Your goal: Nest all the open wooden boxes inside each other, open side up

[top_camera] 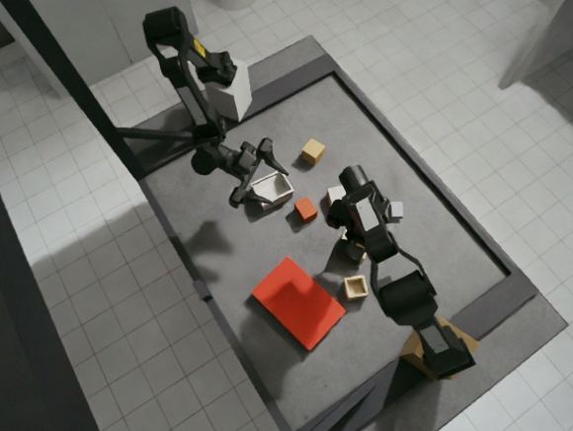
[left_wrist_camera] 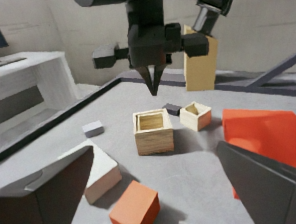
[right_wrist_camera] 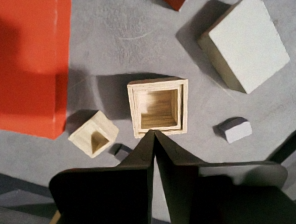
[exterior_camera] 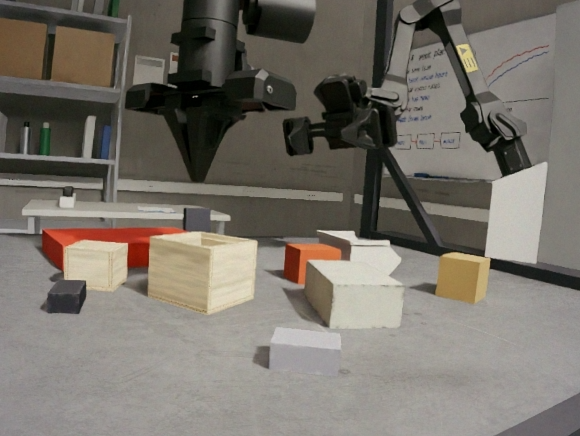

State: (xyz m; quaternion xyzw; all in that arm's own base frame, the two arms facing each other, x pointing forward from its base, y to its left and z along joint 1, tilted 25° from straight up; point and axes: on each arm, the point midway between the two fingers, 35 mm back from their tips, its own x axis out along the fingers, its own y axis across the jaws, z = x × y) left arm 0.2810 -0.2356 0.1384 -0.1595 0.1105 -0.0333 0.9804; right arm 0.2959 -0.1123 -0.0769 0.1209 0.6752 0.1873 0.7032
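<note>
My right gripper is now 140 mm above the small wooden box, 90 mm to the left of it and 60 mm past it. Also, from my right hand: dark block: 140 mm below, 120 mm to the right, 10 mm ahead; large wooden box: 130 mm below, 10 mm to the left, 10 mm ahead; medium wooden box: 130 mm below, 10 mm to the left, 10 mm ahead.
</note>
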